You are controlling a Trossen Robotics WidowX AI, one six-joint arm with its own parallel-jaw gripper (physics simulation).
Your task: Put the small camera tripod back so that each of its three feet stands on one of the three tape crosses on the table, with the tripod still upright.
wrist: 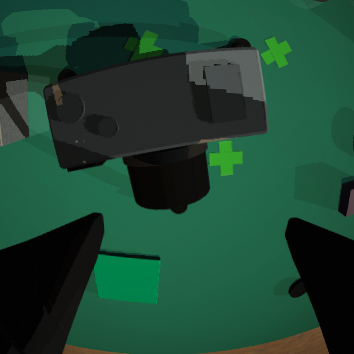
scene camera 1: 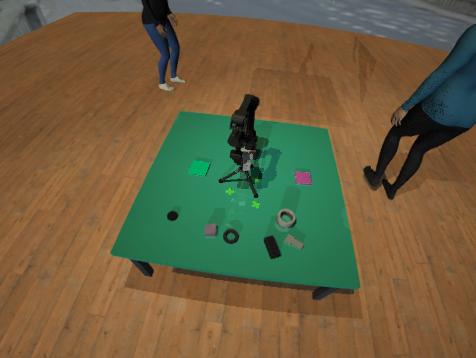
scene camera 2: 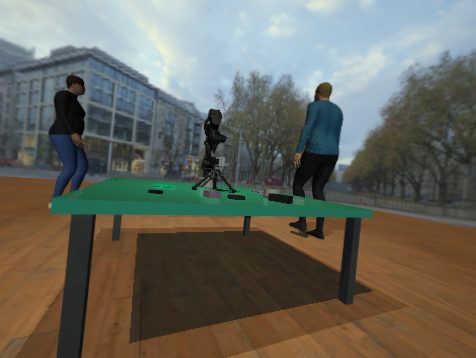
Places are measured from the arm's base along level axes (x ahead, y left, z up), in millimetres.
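Pixels of known places: gripper, fingertip midpoint: [wrist: 199, 226] [scene camera 2: 211, 154].
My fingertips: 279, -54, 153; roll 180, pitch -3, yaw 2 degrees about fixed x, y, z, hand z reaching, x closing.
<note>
For each thing: its top centre in the pictures, then the offset to it from my fingertips, as dx, dy, dz. "spot": a spot on its surface instead.
- left cross at its top centre: [wrist: 225, 157] [scene camera 1: 229, 191] +76, -20, -227
- front cross at its top centre: [wrist: 276, 51] [scene camera 1: 255, 204] +142, +151, -227
- rear cross at its top centre: [wrist: 143, 48] [scene camera 1: 255, 179] -52, +128, -227
- green square at a spot on its surface: [wrist: 129, 278] [scene camera 1: 200, 168] spot: -66, -248, -218
- pink square at a spot on its surface: [scene camera 1: 303, 178] spot: -120, +446, -218
- black disc at its top centre: [wrist: 300, 288] [scene camera 1: 172, 215] +315, -311, -218
- mauve block at its top centre: [scene camera 2: 212, 190] [scene camera 1: 210, 228] +364, -75, -200
- black ring at its top centre: [scene camera 1: 230, 235] +376, +39, -213
- grey ring at its top centre: [scene camera 1: 286, 216] [scene camera 2: 272, 189] +220, +329, -180
- black block at its top centre: [scene camera 2: 280, 194] [scene camera 1: 272, 245] +403, +263, -192
The black tripod [scene camera 1: 246, 173] [scene camera 2: 214, 179] stands upright on the green table [scene camera 1: 155, 200] [scene camera 2: 125, 206], carrying a grey-black camera [scene camera 1: 246, 161] [scene camera 2: 221, 161] [wrist: 155, 105]. Three green crosses are near its feet: the left cross [scene camera 1: 230, 191] [wrist: 226, 158], the front cross [scene camera 1: 256, 204] [wrist: 276, 52] and the rear cross [scene camera 1: 257, 180] [wrist: 145, 47], partly covered. In the wrist view each foot tip shows beside the camera, off its nearest cross and displaced to the left of it. My gripper [wrist: 199, 226] is open and empty; its fingertips are apart, below the camera's lens in the wrist view.
The arm [scene camera 1: 245, 117] [scene camera 2: 214, 131] rises behind the tripod. A green square [scene camera 1: 199, 168] [wrist: 129, 278] lies left, a pink square [scene camera 1: 303, 178] right. A black disc [scene camera 1: 172, 215], mauve block [scene camera 1: 211, 230], black ring [scene camera 1: 231, 230], grey ring [scene camera 1: 280, 218] and black block [scene camera 1: 272, 247] are in front.
</note>
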